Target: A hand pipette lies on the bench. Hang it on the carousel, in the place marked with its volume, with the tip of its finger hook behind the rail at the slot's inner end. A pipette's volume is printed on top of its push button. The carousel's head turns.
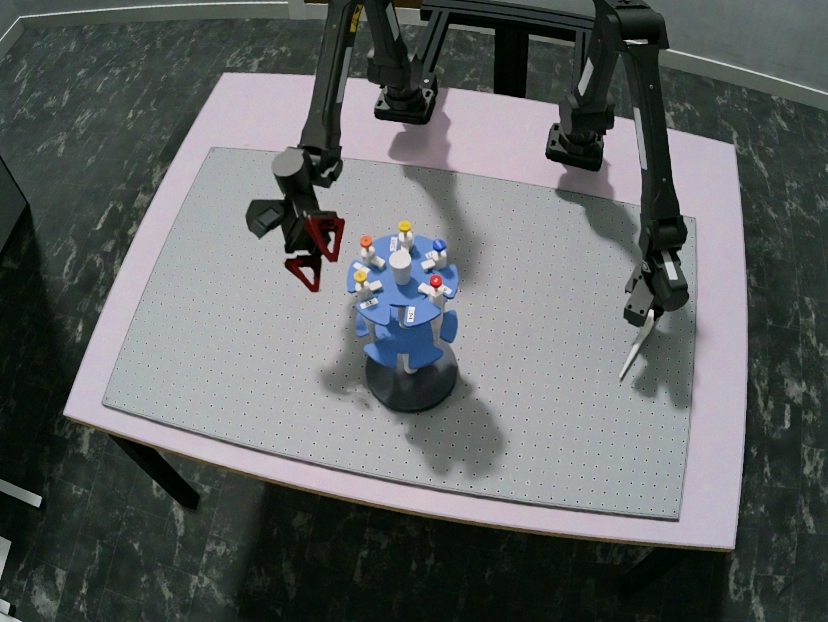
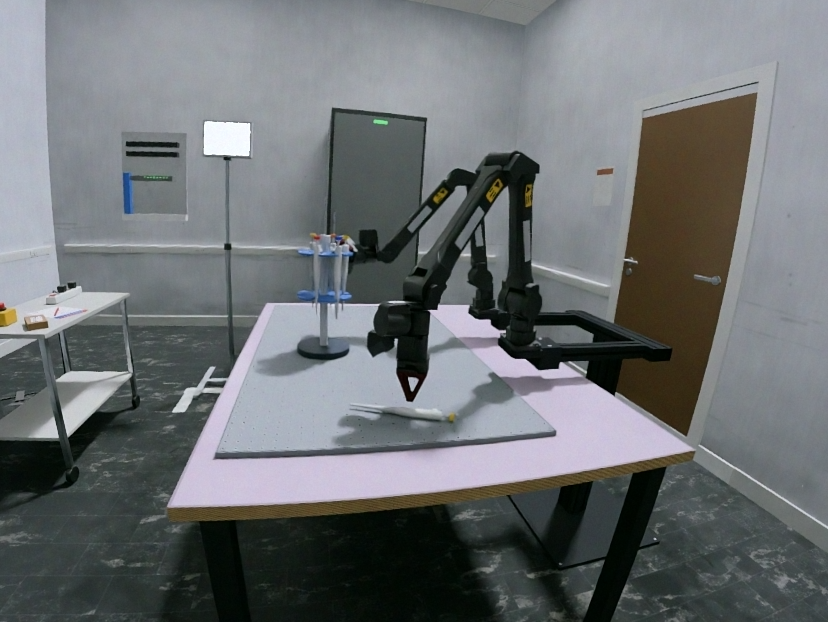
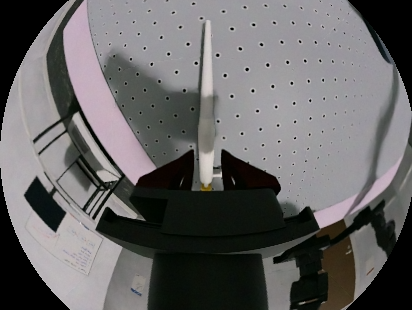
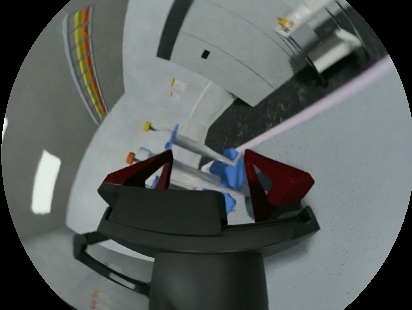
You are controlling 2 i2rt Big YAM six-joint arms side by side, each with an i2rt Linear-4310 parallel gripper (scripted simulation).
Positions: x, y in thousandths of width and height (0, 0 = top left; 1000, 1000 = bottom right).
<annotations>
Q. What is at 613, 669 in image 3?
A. My left gripper.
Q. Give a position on a red-button pipette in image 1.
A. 526, 470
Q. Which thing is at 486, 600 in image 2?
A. My left gripper.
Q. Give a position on an orange-button pipette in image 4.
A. At 441, 569
</annotations>
